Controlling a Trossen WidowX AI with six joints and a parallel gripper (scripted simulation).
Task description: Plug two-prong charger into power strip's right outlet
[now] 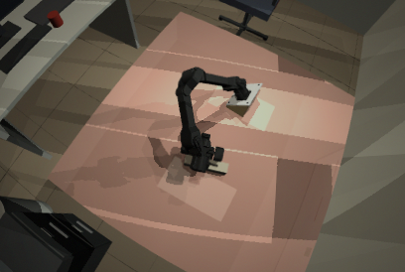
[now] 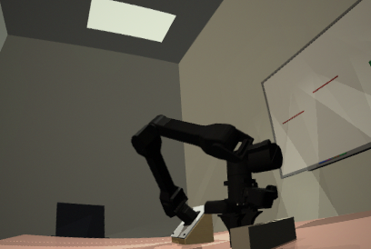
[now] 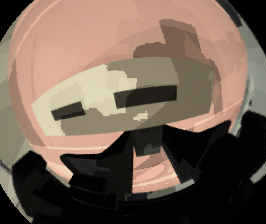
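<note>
My gripper tip is 20 mm short of the two-prong charger, 10 mm to the right of it and 10 mm below it.
</note>
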